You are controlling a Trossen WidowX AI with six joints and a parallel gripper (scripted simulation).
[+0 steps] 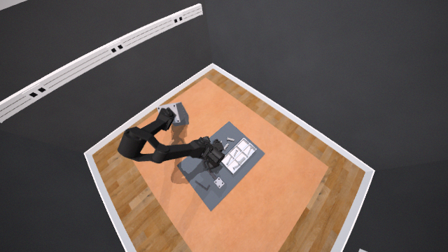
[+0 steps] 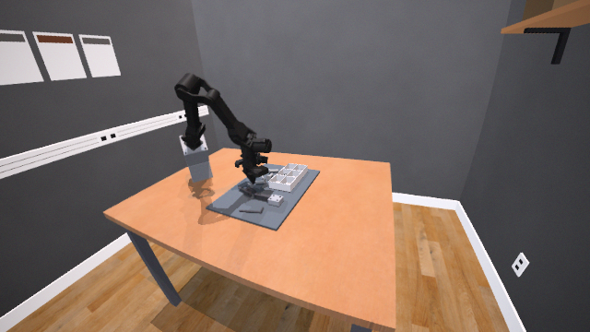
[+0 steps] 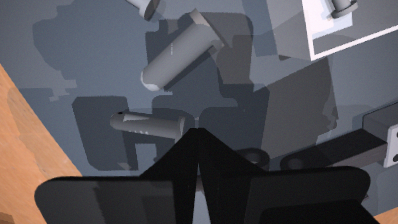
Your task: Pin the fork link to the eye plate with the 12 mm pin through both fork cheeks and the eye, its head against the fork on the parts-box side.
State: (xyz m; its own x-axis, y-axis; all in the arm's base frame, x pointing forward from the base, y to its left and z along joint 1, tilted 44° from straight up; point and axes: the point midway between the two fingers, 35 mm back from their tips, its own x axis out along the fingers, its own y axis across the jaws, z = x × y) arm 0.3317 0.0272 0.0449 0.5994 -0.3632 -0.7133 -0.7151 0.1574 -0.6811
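Right now the dark fork link is 5 cm to the right of my hand and 4 cm below it. Also, from my hand: grey mat (6 cm ahead, 3 cm to the left, 6 cm below); then thick headed pin (1 cm ahead, 4 cm to the left, 5 cm below); then dark flat bar (7 cm ahead, 8 cm to the right, 4 cm below).
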